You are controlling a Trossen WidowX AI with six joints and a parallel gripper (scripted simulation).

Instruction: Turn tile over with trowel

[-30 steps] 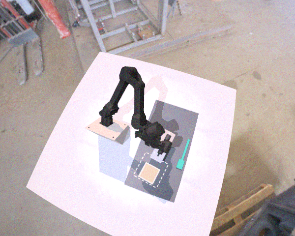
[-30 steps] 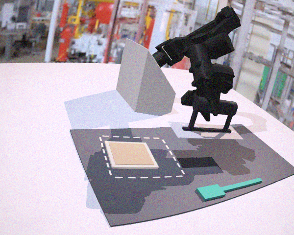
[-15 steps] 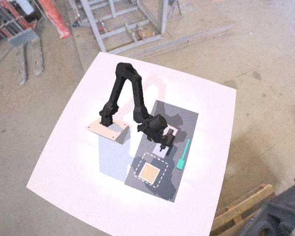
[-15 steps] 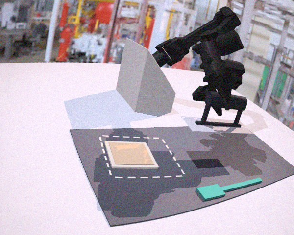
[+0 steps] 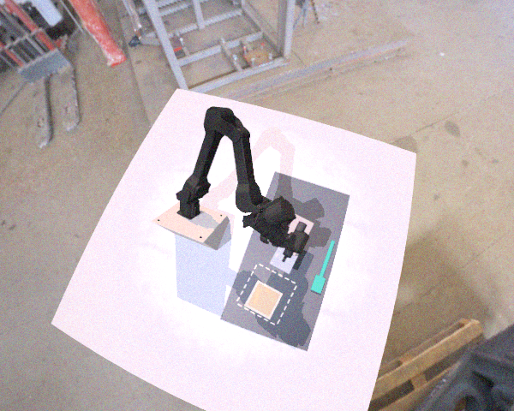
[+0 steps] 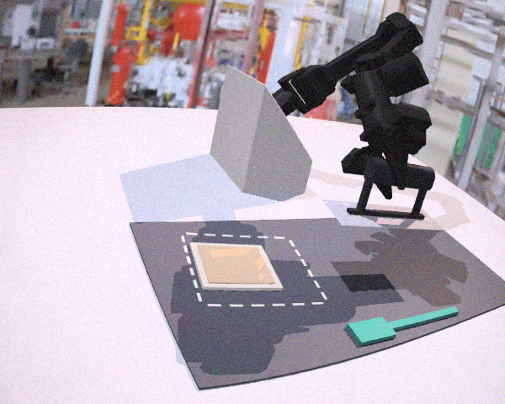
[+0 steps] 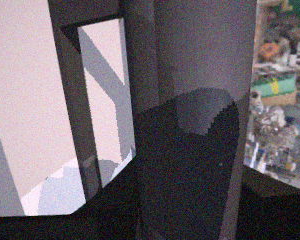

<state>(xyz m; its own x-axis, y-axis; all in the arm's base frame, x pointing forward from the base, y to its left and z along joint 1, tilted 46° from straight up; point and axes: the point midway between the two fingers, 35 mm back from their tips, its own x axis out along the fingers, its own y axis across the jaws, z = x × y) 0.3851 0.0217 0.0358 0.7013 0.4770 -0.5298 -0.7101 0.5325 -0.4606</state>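
The teal trowel lies 130 mm ahead of my gripper tip, 20 mm to the right of it and 130 mm below it. From my gripper tip the other things lie so: grey mat 10 mm behind, 10 mm to the right, 160 mm below; then tile 30 mm behind, 200 mm to the right, 130 mm below.
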